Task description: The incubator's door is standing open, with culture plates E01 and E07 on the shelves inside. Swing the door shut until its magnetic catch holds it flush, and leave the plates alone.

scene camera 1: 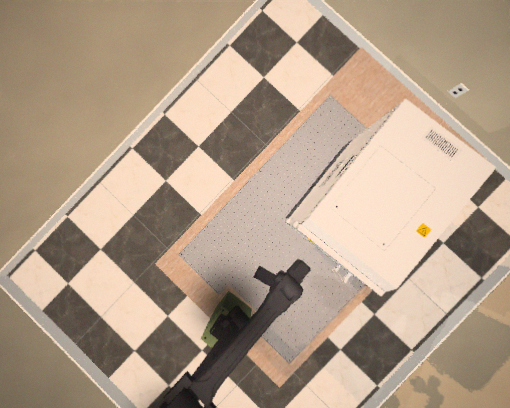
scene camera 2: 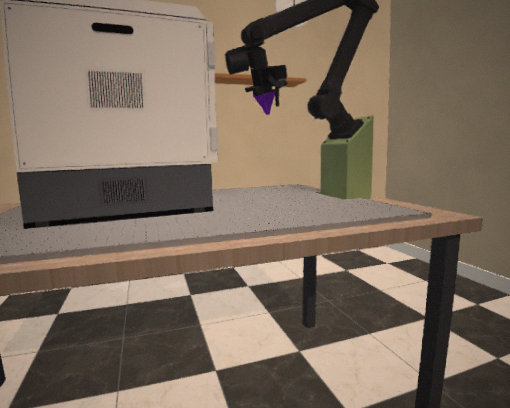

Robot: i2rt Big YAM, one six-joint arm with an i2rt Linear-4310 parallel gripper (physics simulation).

Labels:
The same spot on a white incubator: point(scene camera 2: 115, 115) is point(scene camera 1: 329, 173).

